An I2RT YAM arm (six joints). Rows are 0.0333 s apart.
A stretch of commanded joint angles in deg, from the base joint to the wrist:
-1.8 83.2 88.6 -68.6 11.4 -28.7
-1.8 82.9 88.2 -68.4 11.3 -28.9
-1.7 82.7 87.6 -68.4 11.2 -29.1
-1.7 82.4 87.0 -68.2 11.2 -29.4
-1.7 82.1 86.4 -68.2 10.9 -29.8
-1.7 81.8 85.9 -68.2 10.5 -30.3
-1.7 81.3 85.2 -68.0 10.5 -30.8
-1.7 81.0 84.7 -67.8 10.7 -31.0
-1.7 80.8 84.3 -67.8 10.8 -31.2
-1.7 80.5 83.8 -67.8 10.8 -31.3
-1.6 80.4 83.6 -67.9 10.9 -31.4
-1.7 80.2 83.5 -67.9 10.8 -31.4
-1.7 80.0 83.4 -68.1 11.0 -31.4
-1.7 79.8 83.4 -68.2 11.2 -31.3
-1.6 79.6 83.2 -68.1 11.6 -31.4
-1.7 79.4 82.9 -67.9 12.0 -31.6
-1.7 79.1 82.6 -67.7 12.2 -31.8
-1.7 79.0 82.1 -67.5 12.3 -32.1
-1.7 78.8 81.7 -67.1 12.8 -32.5
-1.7 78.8 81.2 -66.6 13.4 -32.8
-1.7 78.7 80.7 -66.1 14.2 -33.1
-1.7 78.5 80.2 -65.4 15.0 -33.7
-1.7 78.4 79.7 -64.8 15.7 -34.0
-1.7 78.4 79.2 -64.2 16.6 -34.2
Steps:
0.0 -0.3 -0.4 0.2 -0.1 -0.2
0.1 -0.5 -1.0 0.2 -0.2 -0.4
0.1 -0.8 -1.6 0.4 -0.2 -0.7
0.1 -1.1 -2.2 0.4 -0.5 -1.1
0.1 -1.4 -2.7 0.4 -0.9 -1.6
0.1 -1.9 -3.4 0.6 -0.9 -2.1
0.1 -2.2 -3.9 0.8 -0.7 -2.3
0.1 -2.4 -4.3 0.8 -0.6 -2.5
0.1 -2.7 -4.8 0.8 -0.6 -2.6
0.2 -2.8 -5.0 0.7 -0.5 -2.7
0.1 -3.0 -5.1 0.7 -0.6 -2.7
0.1 -3.2 -5.2 0.5 -0.4 -2.7
0.1 -3.4 -5.2 0.4 -0.2 -2.6
0.2 -3.6 -5.4 0.5 0.2 -2.7
0.1 -3.8 -5.7 0.7 0.6 -2.9
0.1 -4.1 -6.0 0.9 0.8 -3.1
0.1 -4.2 -6.5 1.1 0.9 -3.4
0.1 -4.4 -6.9 1.5 1.4 -3.8
0.1 -4.4 -7.4 2.0 2.0 -4.1
0.1 -4.5 -7.9 2.5 2.8 -4.4
0.1 -4.7 -8.4 3.2 3.6 -5.0
0.1 -4.8 -8.9 3.8 4.3 -5.3
0.1 -4.8 -9.4 4.4 5.2 -5.5

